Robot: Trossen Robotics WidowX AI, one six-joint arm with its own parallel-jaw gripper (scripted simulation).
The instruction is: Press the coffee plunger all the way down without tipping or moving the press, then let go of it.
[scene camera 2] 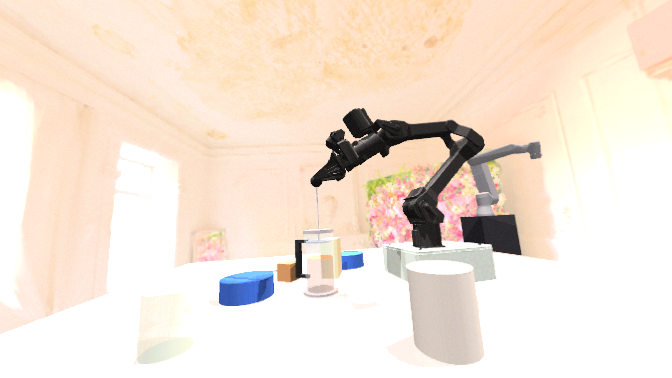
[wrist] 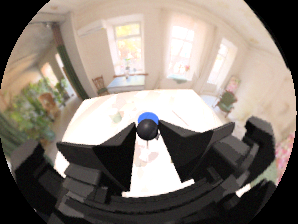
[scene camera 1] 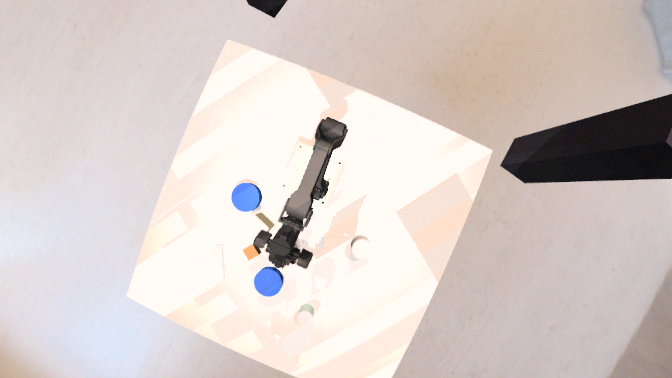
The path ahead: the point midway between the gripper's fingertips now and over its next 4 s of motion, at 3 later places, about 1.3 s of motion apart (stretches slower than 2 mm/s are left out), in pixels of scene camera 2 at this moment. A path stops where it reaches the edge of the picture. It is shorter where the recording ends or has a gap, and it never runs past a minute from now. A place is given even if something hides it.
My gripper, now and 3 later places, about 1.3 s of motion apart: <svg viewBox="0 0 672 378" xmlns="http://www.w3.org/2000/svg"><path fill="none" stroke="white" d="M313 179L306 190L298 210L296 215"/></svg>
